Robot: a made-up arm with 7 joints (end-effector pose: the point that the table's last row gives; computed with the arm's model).
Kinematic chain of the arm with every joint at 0, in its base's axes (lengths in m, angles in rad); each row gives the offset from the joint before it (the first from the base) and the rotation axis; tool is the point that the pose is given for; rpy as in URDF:
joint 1: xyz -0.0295 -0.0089 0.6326 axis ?
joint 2: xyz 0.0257 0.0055 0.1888 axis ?
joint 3: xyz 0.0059 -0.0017 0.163 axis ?
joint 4: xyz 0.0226 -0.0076 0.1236 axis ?
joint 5: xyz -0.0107 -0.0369 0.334 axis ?
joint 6: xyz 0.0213 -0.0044 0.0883 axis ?
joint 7: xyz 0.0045 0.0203 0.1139 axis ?
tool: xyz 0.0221 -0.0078 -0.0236 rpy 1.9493 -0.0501 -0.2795
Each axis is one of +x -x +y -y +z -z.
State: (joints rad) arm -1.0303 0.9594 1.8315 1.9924 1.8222 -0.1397 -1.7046
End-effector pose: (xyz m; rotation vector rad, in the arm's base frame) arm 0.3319 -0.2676 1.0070 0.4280 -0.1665 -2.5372
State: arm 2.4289 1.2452 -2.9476 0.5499 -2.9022 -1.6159 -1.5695
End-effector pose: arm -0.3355 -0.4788 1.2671 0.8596 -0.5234 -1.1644
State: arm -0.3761 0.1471 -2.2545 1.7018 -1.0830 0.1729 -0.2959
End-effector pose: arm -0.4353 0.2585 1.0831 -1.3847 2.1839 -0.2441
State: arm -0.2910 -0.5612 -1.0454 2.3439 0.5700 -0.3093 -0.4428
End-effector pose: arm 0.1369 0.3681 0.8719 0.2252 0.6921 -0.4260
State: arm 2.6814 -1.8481 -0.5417 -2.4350 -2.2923 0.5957 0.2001
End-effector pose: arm -0.2582 -0.0129 0.6583 -2.2912 1.1680 -0.1321
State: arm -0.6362 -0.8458 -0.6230 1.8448 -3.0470 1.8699 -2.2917
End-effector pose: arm -0.0914 0.1973 1.3216 2.2387 -0.4943 0.9760
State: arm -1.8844 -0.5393 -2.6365 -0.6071 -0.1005 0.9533 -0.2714
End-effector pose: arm 0.0874 -0.1938 1.5111 1.7056 -1.0512 -1.9387
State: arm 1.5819 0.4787 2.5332 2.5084 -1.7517 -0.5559 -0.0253
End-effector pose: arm -0.1767 0.2890 0.8577 0.3145 2.3581 -0.9916
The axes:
joint 1: -z
joint 2: +y
joint 3: -z
joint 4: +y
joint 5: -z
joint 6: +y
joint 7: -z

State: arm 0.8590 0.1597 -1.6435 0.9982 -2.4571 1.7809 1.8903
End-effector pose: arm 0.2610 0.1427 1.4118 0.8575 0.7714 1.5067
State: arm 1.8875 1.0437 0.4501 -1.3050 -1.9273 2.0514 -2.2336
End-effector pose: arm 0.1171 -0.2002 1.2436 -1.5696 -1.0338 0.7413
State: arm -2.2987 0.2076 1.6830 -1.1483 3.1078 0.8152 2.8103
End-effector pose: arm -0.4543 -0.2447 1.2275 1.4145 -0.7096 2.4597
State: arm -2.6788 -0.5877 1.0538 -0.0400 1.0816 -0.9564 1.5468
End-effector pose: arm 0.3158 -0.2225 1.4441 2.2393 -1.4941 -1.3036
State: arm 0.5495 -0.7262 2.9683 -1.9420 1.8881 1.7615 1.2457
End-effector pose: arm 0.2433 0.0642 1.0953 0.1597 1.2370 -0.8011
